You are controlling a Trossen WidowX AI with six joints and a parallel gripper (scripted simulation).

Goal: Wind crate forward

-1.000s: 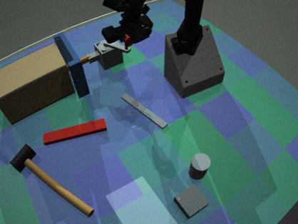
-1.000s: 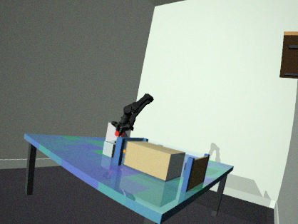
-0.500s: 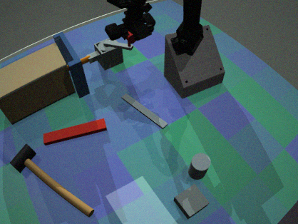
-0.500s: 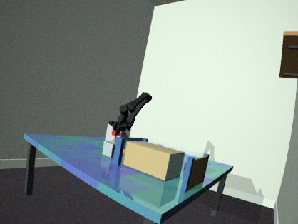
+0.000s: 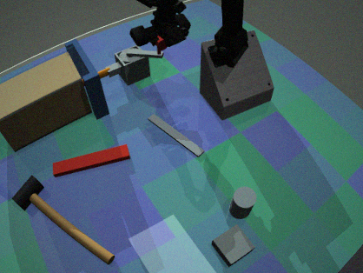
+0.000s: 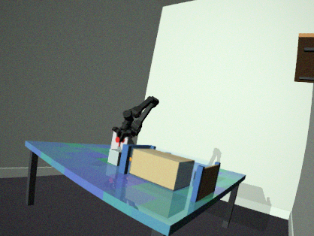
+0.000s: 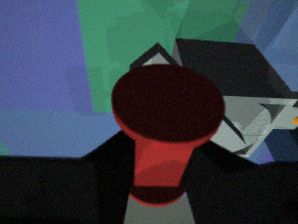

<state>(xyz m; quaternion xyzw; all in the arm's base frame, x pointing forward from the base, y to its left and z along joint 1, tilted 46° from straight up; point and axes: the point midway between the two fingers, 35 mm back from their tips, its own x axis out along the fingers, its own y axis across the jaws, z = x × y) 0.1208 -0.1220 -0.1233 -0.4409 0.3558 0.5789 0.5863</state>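
The crank handle lies 3 cm ahead of my gripper tip, 1 cm to the right of it and 3 cm below it. Round my gripper tip: grey flat bar (7 cm ahead, 27 cm to the left, 13 cm below); then red knob (2 cm to the left); then grey winch (6 cm ahead, 5 cm to the right, 10 cm below).
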